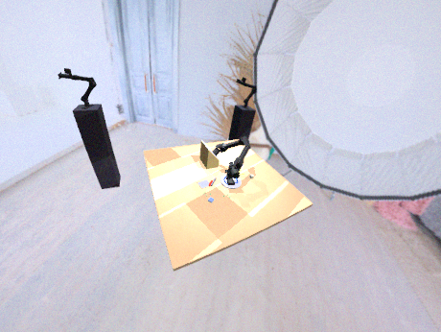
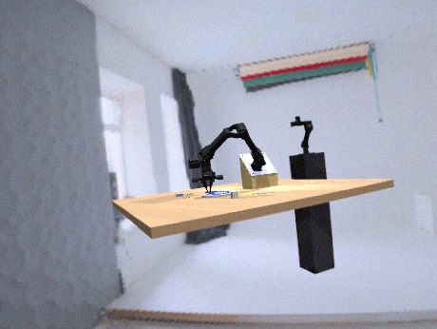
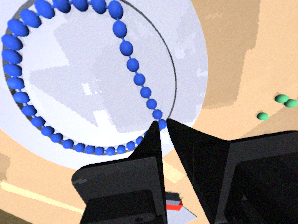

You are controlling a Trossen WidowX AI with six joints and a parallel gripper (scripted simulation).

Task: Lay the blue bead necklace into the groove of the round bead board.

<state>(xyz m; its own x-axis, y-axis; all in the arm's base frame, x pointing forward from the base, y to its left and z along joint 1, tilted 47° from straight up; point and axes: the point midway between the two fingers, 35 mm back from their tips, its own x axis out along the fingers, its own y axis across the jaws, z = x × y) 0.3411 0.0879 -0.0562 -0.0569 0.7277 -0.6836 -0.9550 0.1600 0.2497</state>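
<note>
My gripper tip is now 40 mm past the round bead board, 50 mm to the right of it and 10 mm above it. The rest, counted from my gripper tip: yellow flat piece 170 mm behind, 210 mm to the left, 20 mm below; then pale blue cube 130 mm ahead, 220 mm to the right, 10 mm below; then red-and-grey object 70 mm behind, 130 mm to the right, 10 mm below.
</note>
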